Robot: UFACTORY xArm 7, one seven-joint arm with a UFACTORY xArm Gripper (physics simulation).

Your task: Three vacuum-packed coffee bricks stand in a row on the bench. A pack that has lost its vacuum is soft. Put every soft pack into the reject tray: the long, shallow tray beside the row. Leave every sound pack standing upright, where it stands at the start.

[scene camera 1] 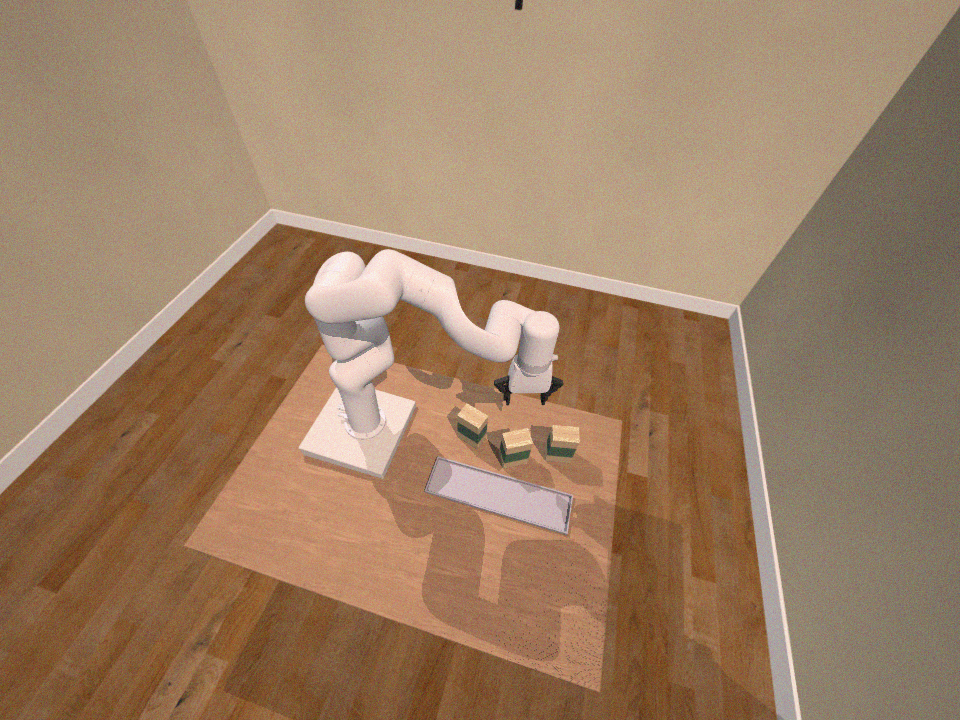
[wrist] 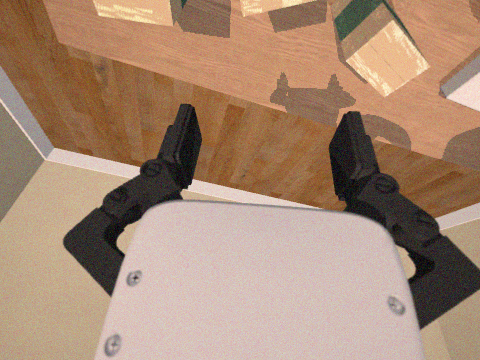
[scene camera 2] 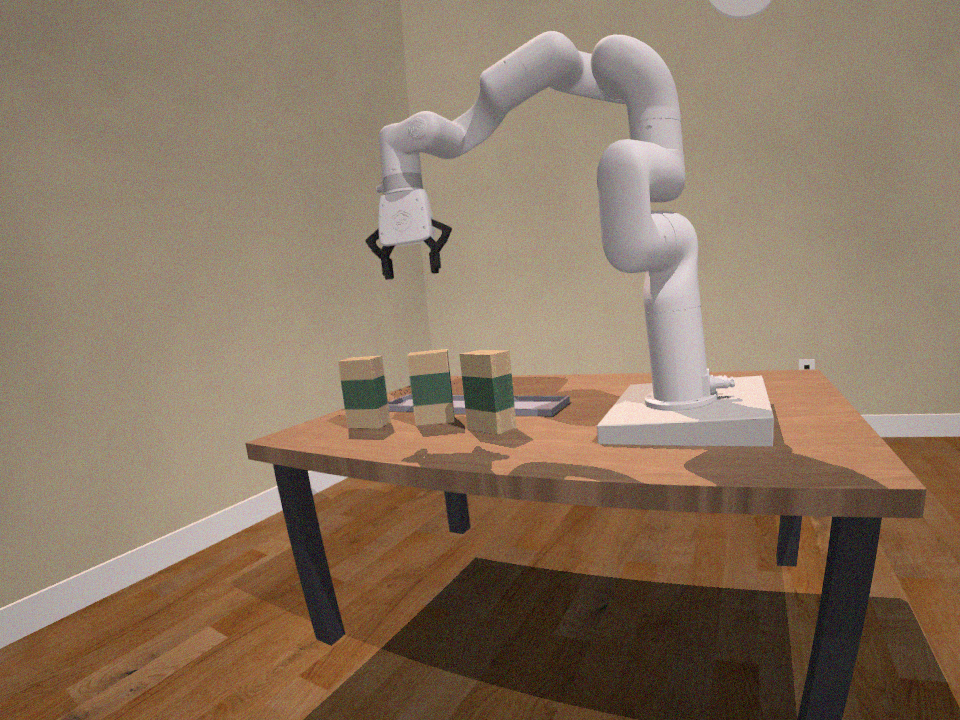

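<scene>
Three tan coffee bricks with green bands stand upright on the bench. The brick nearest the arm's base is turned at an angle. The middle brick and the far brick show partly in the wrist view. No brick looks visibly soft. The reject tray lies beside the row and holds no brick. My gripper is open, pointing down, high above the bench on the row's side away from the tray.
The bench carries the arm's white base plate on the side of the nearest brick. In the wrist view, the bench edge runs below the bricks, with wooden floor beyond it.
</scene>
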